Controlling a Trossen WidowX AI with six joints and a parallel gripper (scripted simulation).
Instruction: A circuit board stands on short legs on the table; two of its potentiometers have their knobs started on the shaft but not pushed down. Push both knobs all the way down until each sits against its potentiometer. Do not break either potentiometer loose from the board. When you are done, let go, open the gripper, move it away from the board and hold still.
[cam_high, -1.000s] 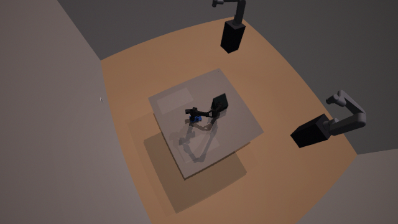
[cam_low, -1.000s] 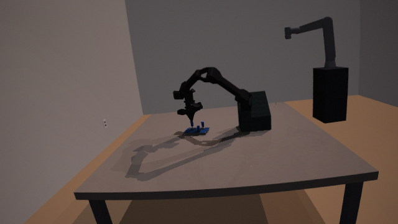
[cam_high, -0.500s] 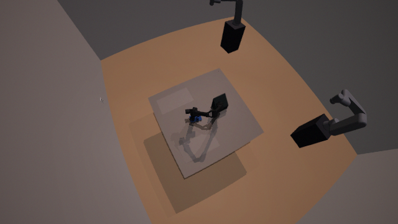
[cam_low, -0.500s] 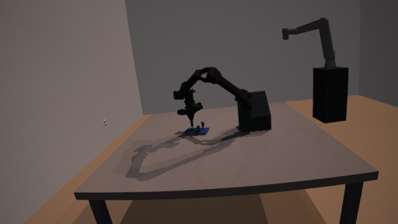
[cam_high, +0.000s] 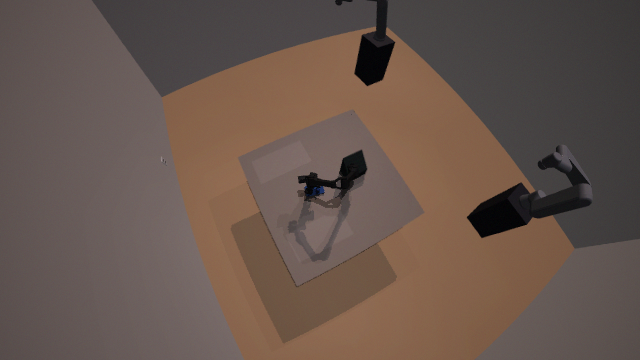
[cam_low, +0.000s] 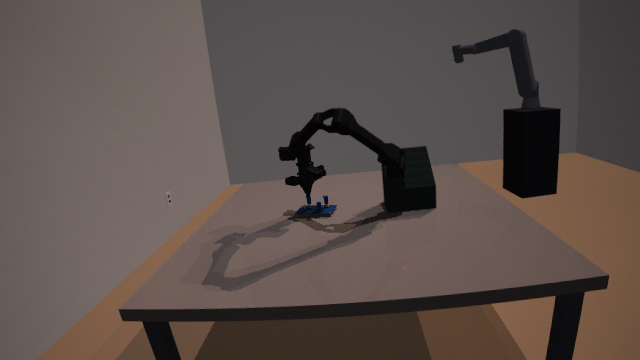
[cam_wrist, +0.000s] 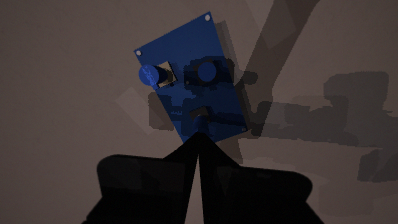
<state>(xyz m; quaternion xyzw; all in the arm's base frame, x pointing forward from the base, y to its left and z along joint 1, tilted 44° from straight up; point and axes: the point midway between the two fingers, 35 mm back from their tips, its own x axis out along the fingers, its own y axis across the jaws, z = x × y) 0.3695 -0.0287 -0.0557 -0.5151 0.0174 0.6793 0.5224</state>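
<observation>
My gripper tip is 1 cm above the knob.
</observation>
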